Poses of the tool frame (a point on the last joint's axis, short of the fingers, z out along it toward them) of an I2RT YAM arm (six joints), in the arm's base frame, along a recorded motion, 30 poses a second.
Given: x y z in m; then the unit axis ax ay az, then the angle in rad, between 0 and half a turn.
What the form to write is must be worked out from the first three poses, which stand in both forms.
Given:
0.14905, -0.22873, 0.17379, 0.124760, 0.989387, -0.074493, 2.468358
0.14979, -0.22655, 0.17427, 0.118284, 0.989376, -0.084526, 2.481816
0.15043, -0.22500, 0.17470, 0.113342, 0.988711, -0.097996, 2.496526
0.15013, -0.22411, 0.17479, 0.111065, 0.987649, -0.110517, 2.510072
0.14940, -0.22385, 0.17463, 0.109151, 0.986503, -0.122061, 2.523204
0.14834, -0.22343, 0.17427, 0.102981, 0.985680, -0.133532, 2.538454
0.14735, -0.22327, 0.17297, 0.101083, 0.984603, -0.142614, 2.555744
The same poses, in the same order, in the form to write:
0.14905, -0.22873, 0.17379, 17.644, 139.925, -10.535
0.14979, -0.22655, 0.17427, 16.820, 140.687, -12.019
0.15043, -0.22500, 0.17470, 16.212, 141.426, -14.017
0.15013, -0.22411, 0.17479, 15.973, 142.040, -15.894
0.14940, -0.22385, 0.17463, 15.780, 142.618, -17.646
0.14834, -0.22343, 0.17427, 14.978, 143.360, -19.421
0.14735, -0.22327, 0.17297, 14.802, 144.179, -20.883

